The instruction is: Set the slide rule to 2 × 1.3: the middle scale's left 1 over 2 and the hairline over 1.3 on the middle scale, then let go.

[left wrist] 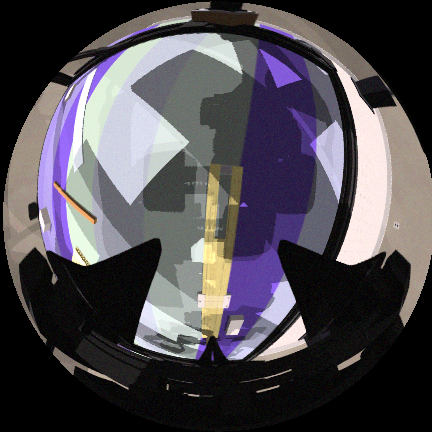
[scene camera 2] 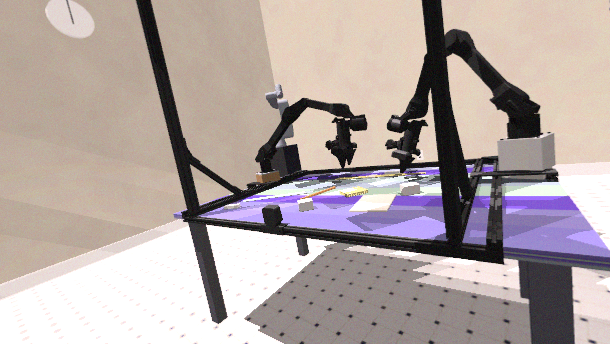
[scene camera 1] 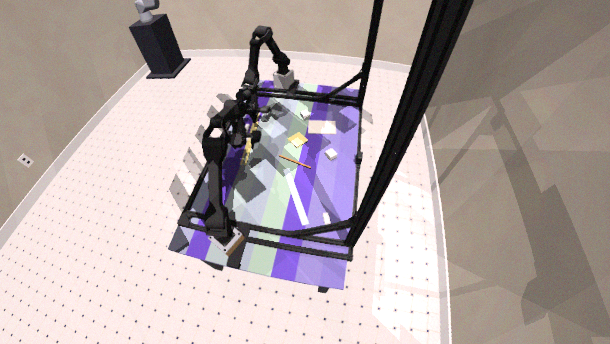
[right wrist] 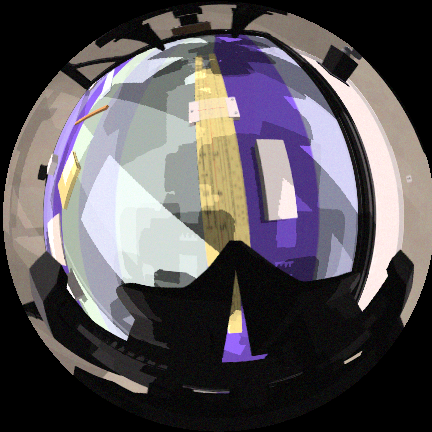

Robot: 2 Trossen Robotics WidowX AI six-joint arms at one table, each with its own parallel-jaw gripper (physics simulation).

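The yellow slide rule [scene camera 1: 248, 150] [left wrist: 210, 270] [right wrist: 220, 170] lies flat on the striped table. Its middle scale is shifted lengthwise, leaving an open slot between the rails at its upper end in the left wrist view. The clear cursor [left wrist: 214, 301] [right wrist: 214, 110] with a red hairline sits across the rule. The numbers are too small to read. My left gripper [scene camera 2: 345, 164] [left wrist: 220, 246] is open and empty above the slotted end. My right gripper [scene camera 2: 404, 170] [right wrist: 234, 245] is shut on nothing over the rule, apart from the cursor, and hides part of the rule.
A grey block [left wrist: 235, 325] [right wrist: 280, 180] lies close beside the rule. An orange stick [scene camera 1: 295, 161] [scene camera 2: 318, 193], a yellow square [scene camera 1: 297, 139] [scene camera 2: 355, 192], a white strip [scene camera 1: 297, 197], a cream sheet [scene camera 1: 321, 127] [scene camera 2: 372, 202] and small white blocks lie farther off. A black frame surrounds the table.
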